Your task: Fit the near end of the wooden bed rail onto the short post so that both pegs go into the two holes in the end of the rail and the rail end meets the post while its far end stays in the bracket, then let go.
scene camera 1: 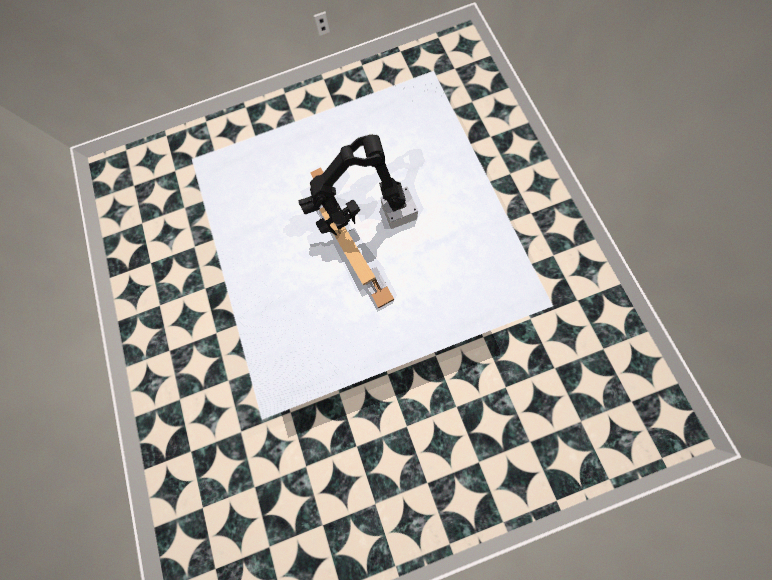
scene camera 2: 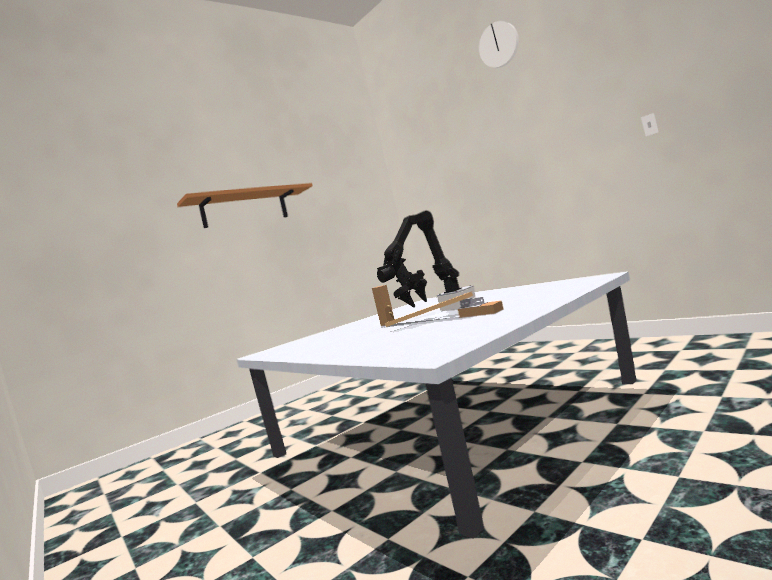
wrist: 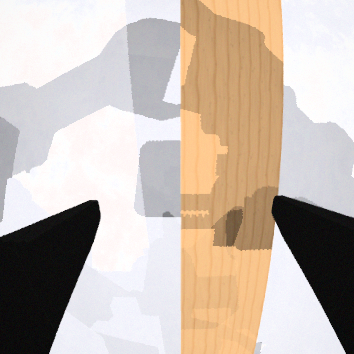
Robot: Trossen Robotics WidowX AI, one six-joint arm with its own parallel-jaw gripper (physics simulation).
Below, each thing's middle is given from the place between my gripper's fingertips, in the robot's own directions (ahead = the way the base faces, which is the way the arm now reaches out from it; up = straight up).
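The wooden bed rail (scene camera 1: 347, 244) is what I measure from here: my gripper is 2 cm short of it and 5 cm to the right of it, and it is also 2 cm above it.
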